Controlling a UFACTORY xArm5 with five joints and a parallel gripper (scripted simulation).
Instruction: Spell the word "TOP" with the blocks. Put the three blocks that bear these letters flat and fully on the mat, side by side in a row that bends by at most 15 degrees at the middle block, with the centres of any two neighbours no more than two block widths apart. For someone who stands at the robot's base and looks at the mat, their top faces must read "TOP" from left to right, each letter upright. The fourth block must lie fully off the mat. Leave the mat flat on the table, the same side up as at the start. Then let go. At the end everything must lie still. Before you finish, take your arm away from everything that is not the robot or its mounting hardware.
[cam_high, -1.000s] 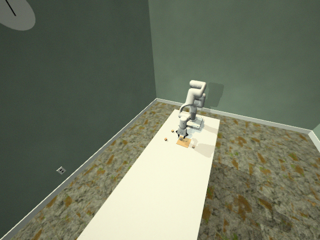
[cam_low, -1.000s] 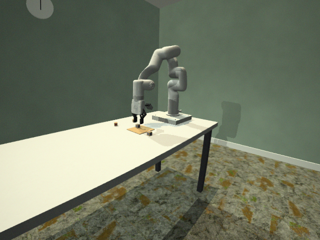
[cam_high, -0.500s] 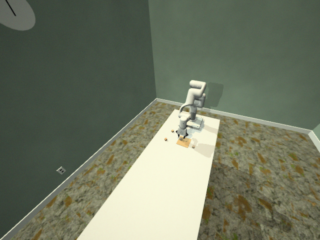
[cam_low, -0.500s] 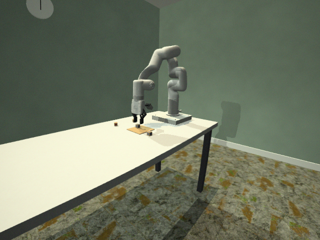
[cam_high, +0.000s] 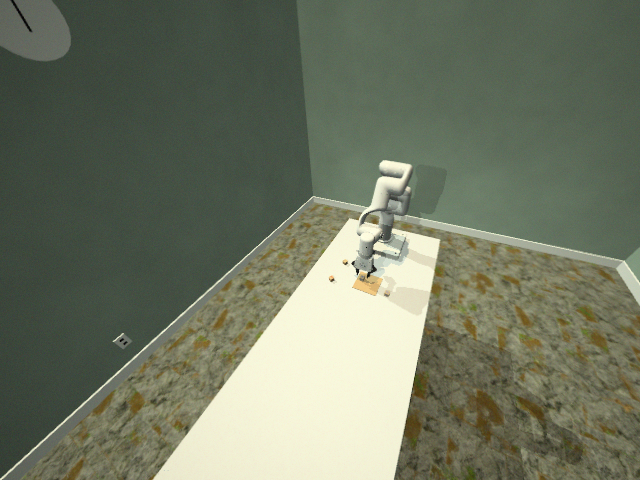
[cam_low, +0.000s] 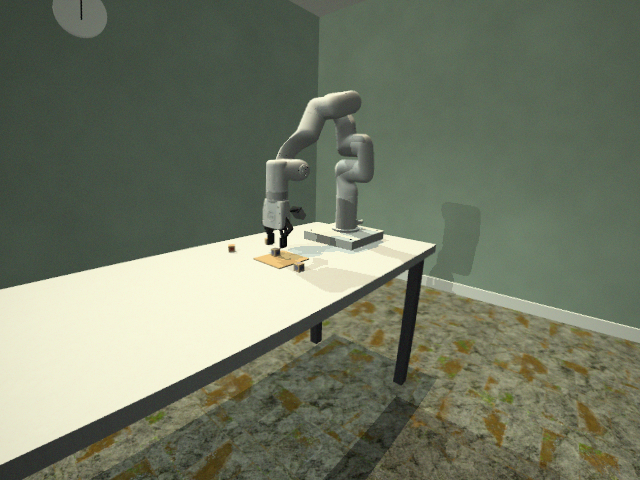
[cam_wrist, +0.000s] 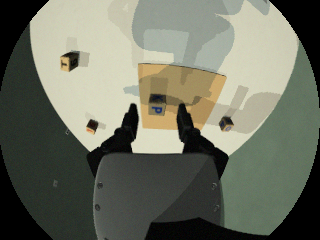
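Now: the tan mat 1 cm ahead of my hand, 4 cm to the left of it and 5 cm below it.
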